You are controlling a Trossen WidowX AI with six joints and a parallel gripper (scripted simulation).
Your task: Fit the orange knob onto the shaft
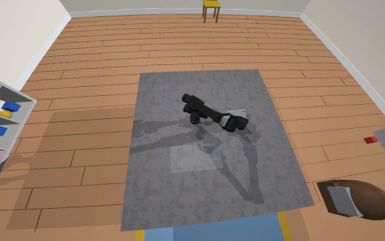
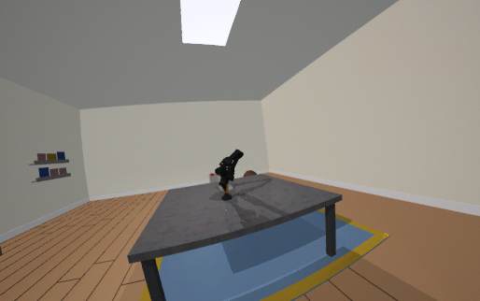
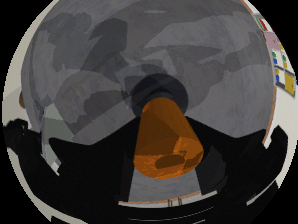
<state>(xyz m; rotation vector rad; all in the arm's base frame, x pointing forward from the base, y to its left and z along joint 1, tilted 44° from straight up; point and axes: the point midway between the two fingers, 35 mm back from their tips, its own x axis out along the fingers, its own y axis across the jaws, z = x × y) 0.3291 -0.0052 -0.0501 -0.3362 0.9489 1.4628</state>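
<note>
My gripper tip is now 2 cm below the orange knob. Also, from my gripper tip: dark round pedestal: 4 cm below.
</note>
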